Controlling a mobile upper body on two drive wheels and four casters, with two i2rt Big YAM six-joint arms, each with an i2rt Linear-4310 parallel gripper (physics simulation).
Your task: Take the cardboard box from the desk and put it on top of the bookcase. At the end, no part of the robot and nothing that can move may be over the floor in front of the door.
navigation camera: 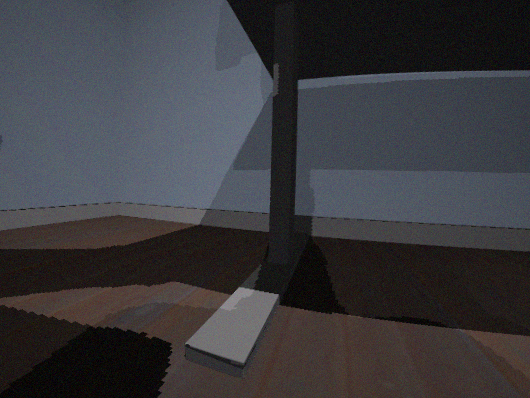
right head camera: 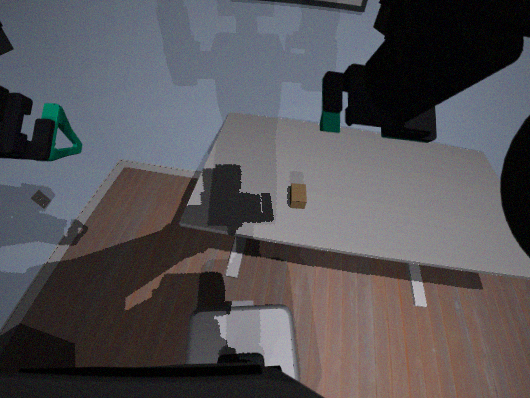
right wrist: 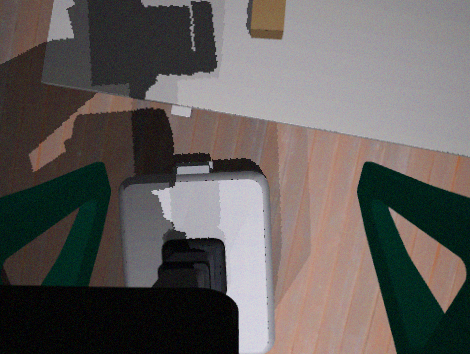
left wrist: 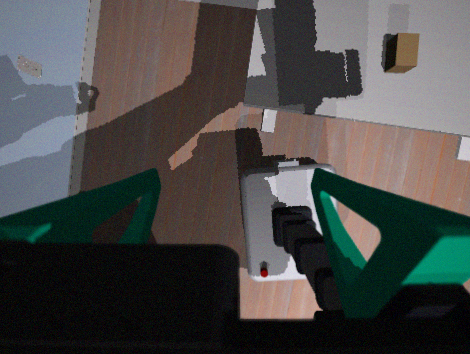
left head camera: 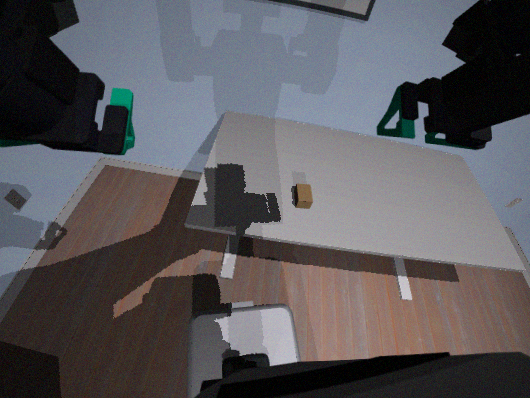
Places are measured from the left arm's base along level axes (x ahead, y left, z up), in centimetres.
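Where they show: left gripper, fingertip midpoint: (right head camera: pixel 51 147) (left wrist: pixel 235 177) (left head camera: pixel 95 139); right gripper, fingertip midpoint: (right head camera: pixel 352 129) (right wrist: pixel 234 176) (left head camera: pixel 402 135).
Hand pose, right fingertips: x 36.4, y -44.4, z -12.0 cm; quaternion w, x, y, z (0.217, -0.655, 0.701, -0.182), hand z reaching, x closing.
Note:
After its pixels a point has its place.
The small brown cardboard box (left head camera: pixel 304 195) {x 62.9, y -48.1, z -64.0 cm} (right head camera: pixel 298 195) {x 62.9, y -48.2, z -64.0 cm} (left wrist: pixel 406 51) {x 63.9, y -48.2, z -64.0 cm} (right wrist: pixel 268 17) {x 62.2, y -48.3, z -64.0 cm} rests on the pale desk (left head camera: pixel 380 200) {x 62.7, y -87.0, z -69.0 cm} (right head camera: pixel 390 200) {x 62.6, y -90.5, z -69.0 cm} (left wrist: pixel 425 100) {x 50.9, y -57.1, z -69.0 cm} (right wrist: pixel 350 90) {x 49.1, y -63.8, z -69.0 cm}, left of the desk's middle in the head views. In the right wrist view it is cut off by the top edge. My left gripper (left head camera: pixel 70 144) (left wrist: pixel 235 177) {x 35.3, y 0.1, z -12.9 cm} is open and empty, held high to the left of the desk. My right gripper (left head camera: pixel 425 137) (right head camera: pixel 369 131) {x 36.4, y -44.4, z -12.0 cm} (right wrist: pixel 234 176) {x 36.4, y -44.4, z -12.0 cm} is open and empty, high toward the desk's right part in the head views. Neither gripper touches the box. The bookcase and the door do not show in these views.
My pale base (left head camera: pixel 277 330) {x 19.4, y -39.1, z -115.0 cm} (right head camera: pixel 277 330) {x 19.6, y -40.2, z -115.0 cm} (left wrist: pixel 257 225) {x 1.3, y -3.8, z -115.0 cm} (right wrist: pixel 247 225) {x 14.4, y -40.9, z -115.0 cm} stands close before the desk's near edge. A desk leg (navigation camera: pixel 284 150) {x 84.8, y -22.9, z -110.4 cm} with its white foot (navigation camera: pixel 232 325) stands ahead. Walls (left head camera: pixel 165 125) {x 143.2, y 22.6, z -90.4 cm} (navigation camera: pixel 125 125) {x 157.6, y 81.6, z -80.9 cm} run behind and left. A dark-framed panel (left head camera: pixel 371 11) {x 118.9, y -77.4, z -10.5 cm} hangs on the wall.

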